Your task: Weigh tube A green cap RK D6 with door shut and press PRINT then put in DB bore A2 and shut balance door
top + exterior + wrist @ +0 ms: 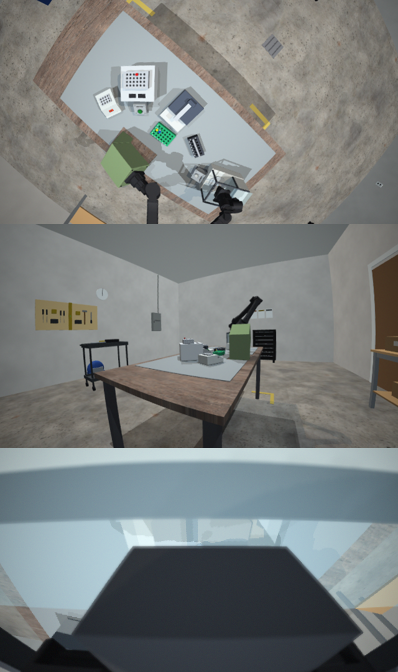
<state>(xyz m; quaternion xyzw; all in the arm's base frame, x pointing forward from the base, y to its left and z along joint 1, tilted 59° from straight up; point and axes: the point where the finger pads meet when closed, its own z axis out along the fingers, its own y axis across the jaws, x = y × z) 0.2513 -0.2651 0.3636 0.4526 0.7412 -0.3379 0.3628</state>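
Right now my hand is 20 mm above the green-capped tube. Also, from my hand: sliding door: 30 mm ahead, 80 mm to the right, 80 mm above; white print key: 50 mm behind, 140 mm to the left, 60 mm below; balance pan: 50 mm below.
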